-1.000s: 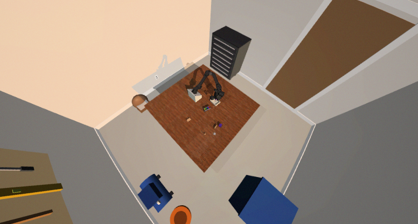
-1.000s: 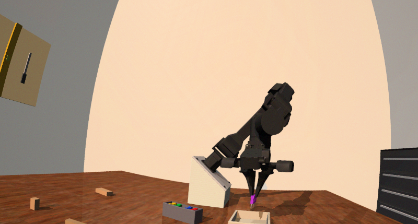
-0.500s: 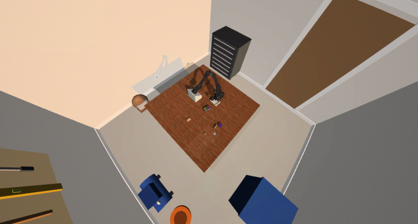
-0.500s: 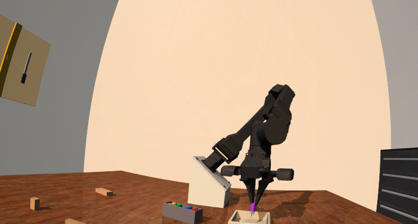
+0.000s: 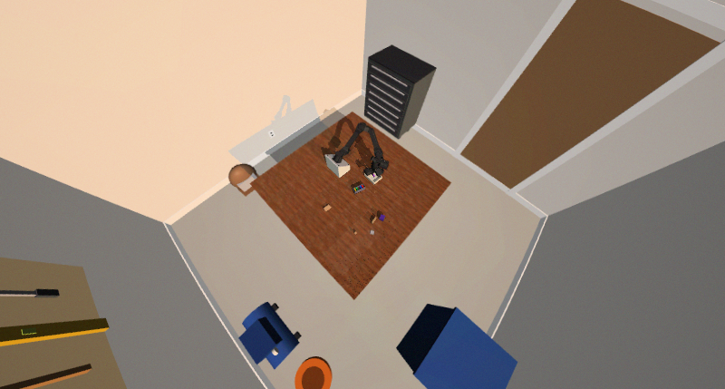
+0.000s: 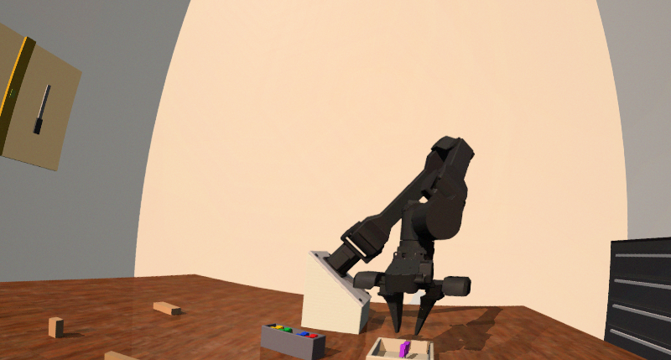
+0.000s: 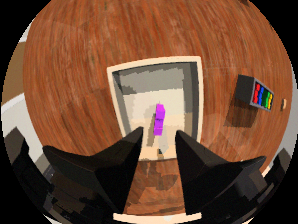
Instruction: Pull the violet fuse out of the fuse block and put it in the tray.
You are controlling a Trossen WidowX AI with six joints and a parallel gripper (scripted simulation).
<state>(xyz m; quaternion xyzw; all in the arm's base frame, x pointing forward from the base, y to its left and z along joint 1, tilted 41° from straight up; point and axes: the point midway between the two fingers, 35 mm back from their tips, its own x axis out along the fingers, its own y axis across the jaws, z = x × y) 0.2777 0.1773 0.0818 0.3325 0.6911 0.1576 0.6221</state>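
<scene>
My gripper tip is now 3 cm above the violet fuse. From my gripper tip the other things lie so: cream tray: 5 cm below; then blue fuse: 17 cm to the right, 3 cm below, 1 cm ahead; then red fuse: 15 cm to the right, 3 cm below, 2 cm ahead.
</scene>
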